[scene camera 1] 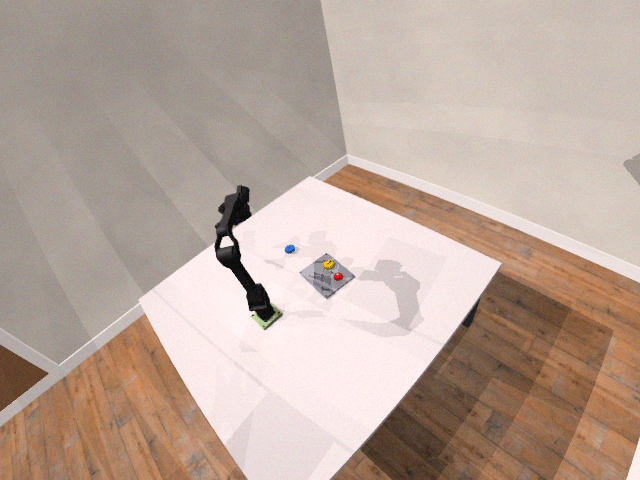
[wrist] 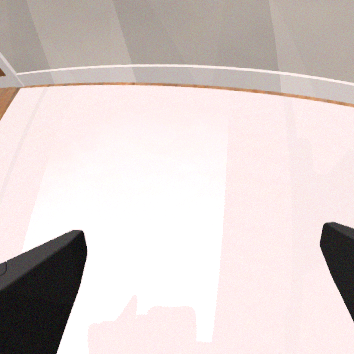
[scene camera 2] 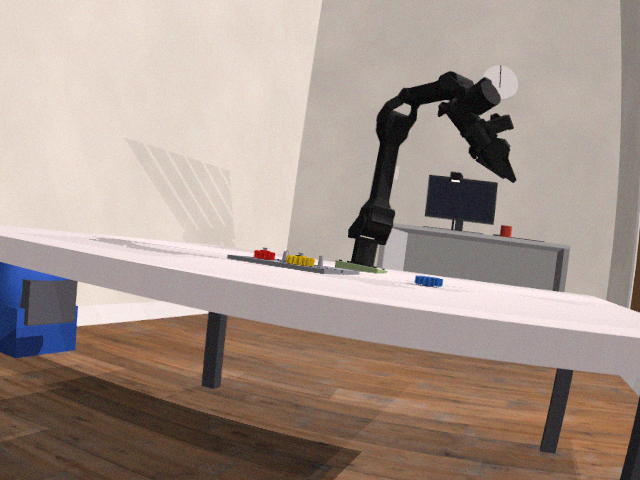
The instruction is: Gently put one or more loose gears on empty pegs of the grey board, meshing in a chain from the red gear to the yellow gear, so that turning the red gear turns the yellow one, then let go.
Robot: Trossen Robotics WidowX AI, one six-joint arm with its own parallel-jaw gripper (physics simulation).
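Places are measured from the arm's base along level axes (x right, y back, z down), in metres.
Pixels of known places: gripper, fingertip midpoint: [wrist: 207, 240] [scene camera 2: 509, 179]; arm's base, link origin: [scene camera 1: 266, 313] [scene camera 2: 361, 265].
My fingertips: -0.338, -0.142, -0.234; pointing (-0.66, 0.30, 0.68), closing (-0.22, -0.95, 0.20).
For each thing: its top centre in the pictures, then the offset to it from my fingertips, as dx, dy, dz.
- grey board, top centre: [scene camera 2: 296, 251] [scene camera 1: 325, 270] +0.409, -0.177, +0.216
- red gear, top centre: [scene camera 2: 265, 250] [scene camera 1: 337, 275] +0.469, -0.192, +0.222
- yellow gear, top centre: [scene camera 2: 301, 255] [scene camera 1: 327, 263] +0.385, -0.222, +0.221
- loose blue gear, top centre: [scene camera 2: 429, 277] [scene camera 1: 289, 247] +0.140, -0.196, +0.230
The grey board [scene camera 1: 311, 273] [scene camera 2: 242, 257] lies flat on the table. On it the red gear [scene camera 1: 338, 276] [scene camera 2: 264, 254] and the yellow gear [scene camera 1: 328, 264] [scene camera 2: 300, 260] sit close to each other. Bare pegs stand up from the board beside the yellow gear in the second scene view. A loose blue gear [scene camera 1: 290, 249] [scene camera 2: 428, 281] lies flat on the table, off the board and apart from it. My gripper [scene camera 2: 514, 180] [wrist: 207, 240] is open and empty, high above the table. The gears and the board do not show in the wrist view.
The arm's green base plate [scene camera 1: 266, 317] [scene camera 2: 360, 267] is fixed on the white table [scene camera 1: 320, 351] [scene camera 2: 155, 268]. Behind the table stand a grey desk [scene camera 2: 465, 258], a monitor [scene camera 2: 460, 198] and a red cup [scene camera 2: 506, 230]. Arm shadows fall across the table and board.
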